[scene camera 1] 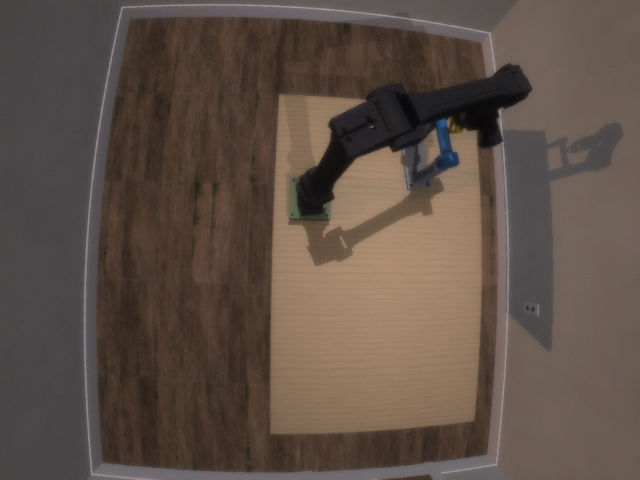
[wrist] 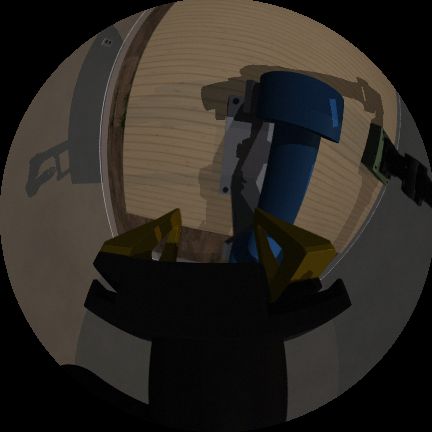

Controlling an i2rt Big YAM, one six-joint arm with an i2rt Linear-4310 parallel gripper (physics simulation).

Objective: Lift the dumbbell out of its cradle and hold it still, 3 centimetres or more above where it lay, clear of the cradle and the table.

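Places are measured from the arm's base along level axes (x back, y right, z up), in millimetres.
Pixels of known places: gripper, fingertip midpoint: [scene camera 1: 457, 130] [wrist: 216, 214]; arm's base at its link origin: [scene camera 1: 309, 198] [wrist: 386, 157].
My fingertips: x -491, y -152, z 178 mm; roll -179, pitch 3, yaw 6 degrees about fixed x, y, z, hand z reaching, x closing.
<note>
Ahead of a thing's pixels: the offset from my fingertips to its top centre. "spot": to the spot under its first point. Level surfaces: height alone.
A blue dumbbell @(dx +52, dy +18, dz +27 mm) [scene camera 1: 444, 139] [wrist: 290, 170] rests on a grey cradle @(spot: dx +62, dy +61, dz -224 mm) [scene camera 1: 414, 170] [wrist: 229, 155] on the light wooden table. Its handle and far head show in the wrist view; the near head is partly hidden behind my right finger and the gripper body. My gripper [scene camera 1: 453, 125] [wrist: 216, 214] is partly open with its yellow fingers apart and nothing between them. In the wrist view the right fingertip overlaps the near end of the handle, and most of the handle lies right of the gap. In the scene view the visible yellow finger part is beside the dumbbell's upper end, which the arm partly covers.
The table @(dz -232 mm) [scene camera 1: 372, 320] [wrist: 170, 125] holds the arm's green base plate [scene camera 1: 293, 206] [wrist: 372, 147], left of the cradle in the scene view. The black arm passes over the cradle's upper end. A wall [scene camera 1: 578, 232] stands beyond the table's right edge.
</note>
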